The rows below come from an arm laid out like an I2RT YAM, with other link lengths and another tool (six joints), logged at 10 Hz.
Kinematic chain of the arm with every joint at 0, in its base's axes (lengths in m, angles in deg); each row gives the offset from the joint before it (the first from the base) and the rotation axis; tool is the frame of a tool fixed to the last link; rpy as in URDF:
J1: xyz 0 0 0.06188 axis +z
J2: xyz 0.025 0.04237 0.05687 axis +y
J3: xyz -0.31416 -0.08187 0 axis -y
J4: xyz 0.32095 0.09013 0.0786 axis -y
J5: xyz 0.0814 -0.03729 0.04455 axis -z
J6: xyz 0.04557 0 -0.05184 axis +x
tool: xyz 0.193 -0.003 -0.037 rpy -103.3 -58.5 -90
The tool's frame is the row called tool.
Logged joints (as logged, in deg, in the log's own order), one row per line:
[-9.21, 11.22, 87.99, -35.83, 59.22, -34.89]
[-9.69, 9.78, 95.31, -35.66, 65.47, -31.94]
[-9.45, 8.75, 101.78, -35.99, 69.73, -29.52]
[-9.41, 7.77, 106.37, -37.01, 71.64, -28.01]
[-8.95, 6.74, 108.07, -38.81, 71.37, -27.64]
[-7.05, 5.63, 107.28, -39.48, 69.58, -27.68]
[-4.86, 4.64, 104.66, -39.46, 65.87, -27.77]
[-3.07, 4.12, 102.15, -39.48, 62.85, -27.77]
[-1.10, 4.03, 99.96, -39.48, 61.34, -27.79]
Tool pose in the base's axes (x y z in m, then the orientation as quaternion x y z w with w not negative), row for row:
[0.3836, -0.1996, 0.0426, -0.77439, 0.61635, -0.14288, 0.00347]
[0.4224, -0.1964, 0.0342, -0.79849, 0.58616, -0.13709, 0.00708]
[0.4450, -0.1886, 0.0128, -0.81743, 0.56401, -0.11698, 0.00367]
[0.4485, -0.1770, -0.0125, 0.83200, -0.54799, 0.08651, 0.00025]
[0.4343, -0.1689, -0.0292, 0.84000, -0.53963, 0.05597, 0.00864]
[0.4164, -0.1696, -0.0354, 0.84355, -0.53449, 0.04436, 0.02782]
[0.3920, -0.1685, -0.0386, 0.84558, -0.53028, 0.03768, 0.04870]
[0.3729, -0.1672, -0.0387, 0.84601, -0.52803, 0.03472, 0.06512]
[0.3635, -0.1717, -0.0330, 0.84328, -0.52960, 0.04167, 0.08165]
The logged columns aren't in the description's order. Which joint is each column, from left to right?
Columns, left to right: J5, J6, J2, J4, J3, J1.
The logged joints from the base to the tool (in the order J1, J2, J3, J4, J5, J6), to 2 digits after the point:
[-34.89, 87.99, 59.22, -35.83, -9.21, 11.22]
[-31.94, 95.31, 65.47, -35.66, -9.69, 9.78]
[-29.52, 101.78, 69.73, -35.99, -9.45, 8.75]
[-28.01, 106.37, 71.64, -37.01, -9.41, 7.77]
[-27.64, 108.07, 71.37, -38.81, -8.95, 6.74]
[-27.68, 107.28, 69.58, -39.48, -7.05, 5.63]
[-27.77, 104.66, 65.87, -39.46, -4.86, 4.64]
[-27.77, 102.15, 62.85, -39.48, -3.07, 4.12]
[-27.79, 99.96, 61.34, -39.48, -1.10, 4.03]

